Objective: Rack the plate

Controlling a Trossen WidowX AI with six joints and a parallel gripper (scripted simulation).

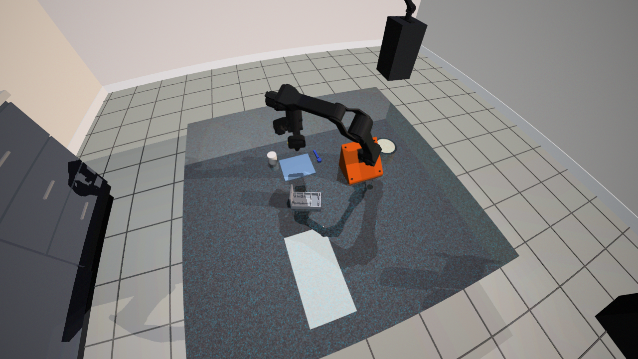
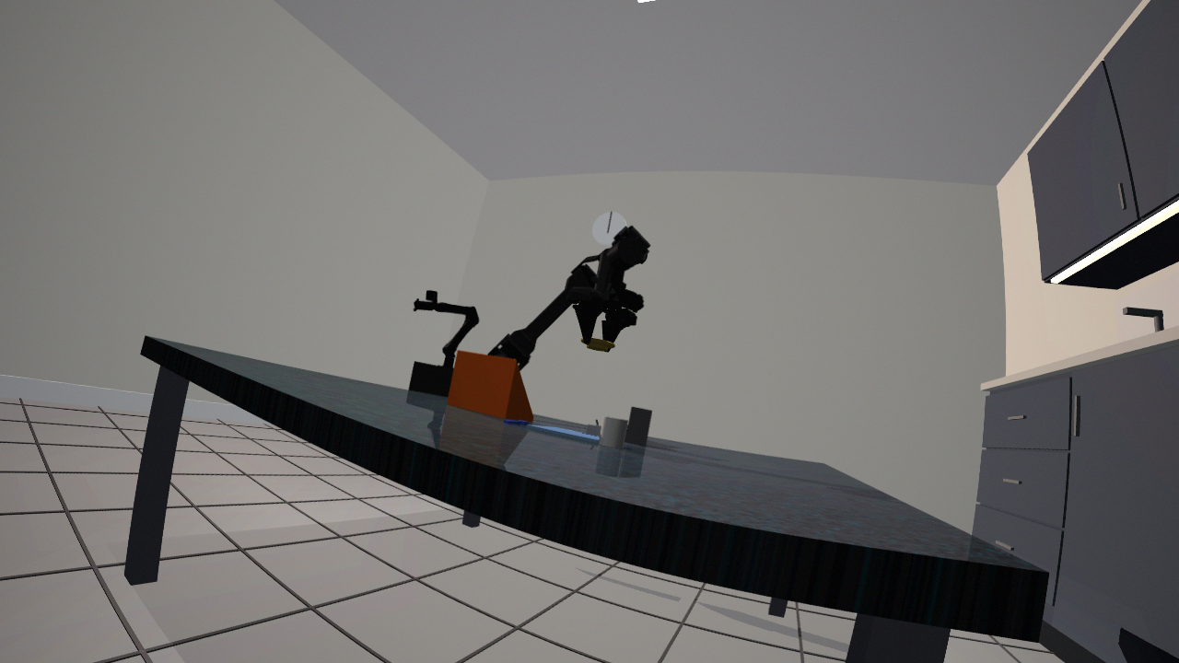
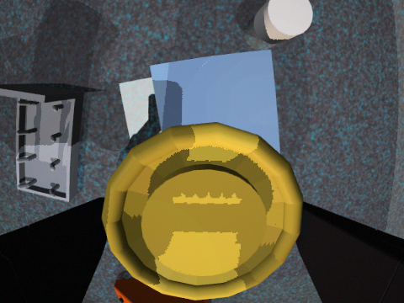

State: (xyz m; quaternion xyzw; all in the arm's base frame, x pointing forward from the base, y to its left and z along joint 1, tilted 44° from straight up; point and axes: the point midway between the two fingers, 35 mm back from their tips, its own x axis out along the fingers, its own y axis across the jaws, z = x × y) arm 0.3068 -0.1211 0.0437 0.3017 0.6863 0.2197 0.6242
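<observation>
Right now my gripper tip is 1 cm short of the grey dish rack, 17 cm to the right of it and 16 cm above it. The rest, counted from my gripper tip: yellow plate: 1 cm above; blue mat: 3 cm to the right, 18 cm below; white cup: 11 cm ahead, 10 cm to the right, 16 cm below.
</observation>
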